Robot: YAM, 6 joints.
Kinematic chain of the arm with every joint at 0, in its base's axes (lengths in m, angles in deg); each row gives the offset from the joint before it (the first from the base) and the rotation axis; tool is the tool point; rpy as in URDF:
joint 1: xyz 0 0 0.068 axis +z
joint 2: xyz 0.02 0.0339 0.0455 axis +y
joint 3: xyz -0.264 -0.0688 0 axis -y
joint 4: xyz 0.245 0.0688 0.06 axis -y
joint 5: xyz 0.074 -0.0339 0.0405 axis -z
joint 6: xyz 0.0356 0 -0.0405 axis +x
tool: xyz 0 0 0 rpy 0 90 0
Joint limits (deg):
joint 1: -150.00..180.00
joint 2: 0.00..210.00
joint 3: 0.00..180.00
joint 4: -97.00..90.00
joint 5: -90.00..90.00
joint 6: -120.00..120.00
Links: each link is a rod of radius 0.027 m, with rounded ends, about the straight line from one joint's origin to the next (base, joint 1, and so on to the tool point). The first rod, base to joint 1, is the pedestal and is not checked.
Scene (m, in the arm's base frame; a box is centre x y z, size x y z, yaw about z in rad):
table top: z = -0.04
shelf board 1: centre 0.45 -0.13 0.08 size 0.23 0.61 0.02 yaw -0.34
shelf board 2: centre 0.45 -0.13 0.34 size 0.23 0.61 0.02 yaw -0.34
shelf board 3: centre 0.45 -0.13 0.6 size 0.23 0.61 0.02 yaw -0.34
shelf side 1: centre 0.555 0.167 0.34 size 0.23 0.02 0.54 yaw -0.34
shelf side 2: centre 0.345 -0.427 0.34 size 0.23 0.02 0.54 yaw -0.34
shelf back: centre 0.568 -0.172 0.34 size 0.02 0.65 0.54 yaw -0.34
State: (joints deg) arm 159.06 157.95 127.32 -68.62 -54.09 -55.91
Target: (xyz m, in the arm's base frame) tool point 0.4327 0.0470 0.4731
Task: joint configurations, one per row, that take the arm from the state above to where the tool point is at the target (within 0.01 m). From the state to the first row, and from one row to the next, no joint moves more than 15 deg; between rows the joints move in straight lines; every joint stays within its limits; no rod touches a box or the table.
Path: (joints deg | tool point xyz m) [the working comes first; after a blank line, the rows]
Joints at the target: 2.87 123.44 154.76 -54.71 -45.21 -55.91
Straight joint move there: touches shelf side 1.

1: 145.26 149.01 125.77 -73.35 -48.60 -62.21 | -0.4129 0.2538 0.1110
2: 131.45 140.07 124.23 -78.08 -43.10 -68.51 | -0.3278 0.3344 0.1740
3: 117.65 131.13 122.68 -82.81 -37.61 -74.81 | -0.2246 0.3819 0.2335
4: 103.85 122.19 121.14 -87.54 -32.11 -81.11 | -0.1163 0.3928 0.2883
5: 90.04 113.25 119.59 -92.27 -26.62 -87.41 | -0.0162 0.3686 0.3372
6: 76.24 104.32 118.05 -97.00 -21.12 -93.71 | 0.0640 0.3154 0.3793
7: 61.56 108.14 125.39 -88.54 -25.94 -86.15 | 0.1541 0.3173 0.3939
8: 46.89 111.96 132.73 -80.08 -30.76 -78.59 | 0.2463 0.2898 0.4114
9: 32.22 115.79 140.08 -71.63 -35.58 -71.03 | 0.3301 0.2325 0.4310
10: 17.54 119.61 147.42 -63.17 -40.39 -63.47 | 0.3951 0.1491 0.4519
11: 2.87 123.44 154.76 -54.71 -45.21 -55.91 | 0.4327 0.0470 0.4731

